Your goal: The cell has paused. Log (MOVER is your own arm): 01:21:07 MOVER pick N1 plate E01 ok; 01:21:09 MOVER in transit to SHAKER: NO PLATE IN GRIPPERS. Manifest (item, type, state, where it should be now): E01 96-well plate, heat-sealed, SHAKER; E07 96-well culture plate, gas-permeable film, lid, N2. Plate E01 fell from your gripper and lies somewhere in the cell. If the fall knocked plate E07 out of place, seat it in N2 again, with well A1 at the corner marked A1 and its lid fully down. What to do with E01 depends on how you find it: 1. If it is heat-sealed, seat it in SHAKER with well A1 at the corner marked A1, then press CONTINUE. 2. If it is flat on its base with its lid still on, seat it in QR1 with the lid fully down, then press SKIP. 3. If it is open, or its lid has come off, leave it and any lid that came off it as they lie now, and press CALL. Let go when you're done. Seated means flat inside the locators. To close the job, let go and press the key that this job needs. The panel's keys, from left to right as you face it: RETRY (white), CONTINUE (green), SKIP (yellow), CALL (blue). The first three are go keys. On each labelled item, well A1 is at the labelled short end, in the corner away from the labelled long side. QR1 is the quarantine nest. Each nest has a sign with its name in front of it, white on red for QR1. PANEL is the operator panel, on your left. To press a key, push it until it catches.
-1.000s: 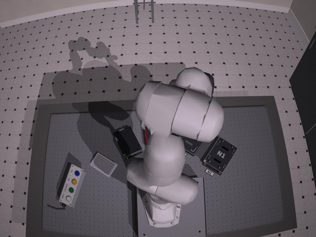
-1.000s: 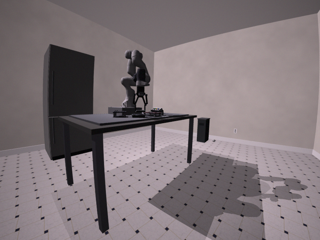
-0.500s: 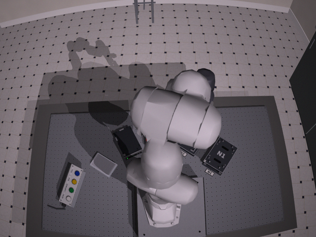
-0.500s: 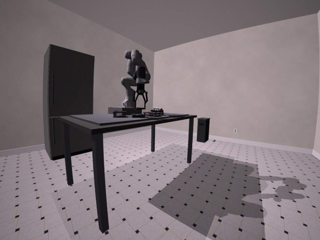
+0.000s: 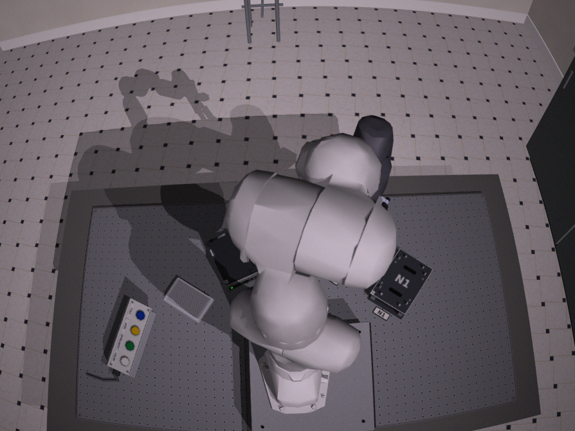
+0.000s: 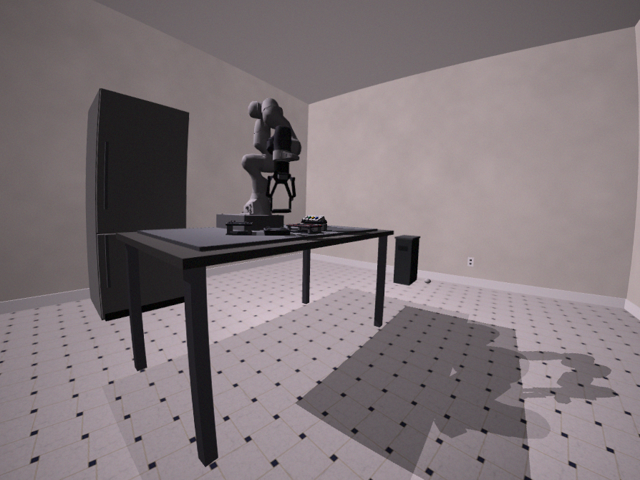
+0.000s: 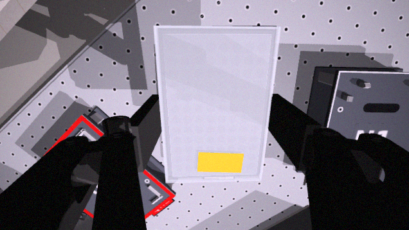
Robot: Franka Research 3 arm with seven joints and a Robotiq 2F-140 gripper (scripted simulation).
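My gripper is now 13 cm above the grey N2 nest, 4 cm past it and 1 cm to the right of it. From my hand the other things lie so: A1 corner mark: 12 cm below, 10 cm to the left, 7 cm behind; then plate E01: 48 cm to the left, 17 cm behind, 13 cm below; then lidded culture plate: 2 cm below.
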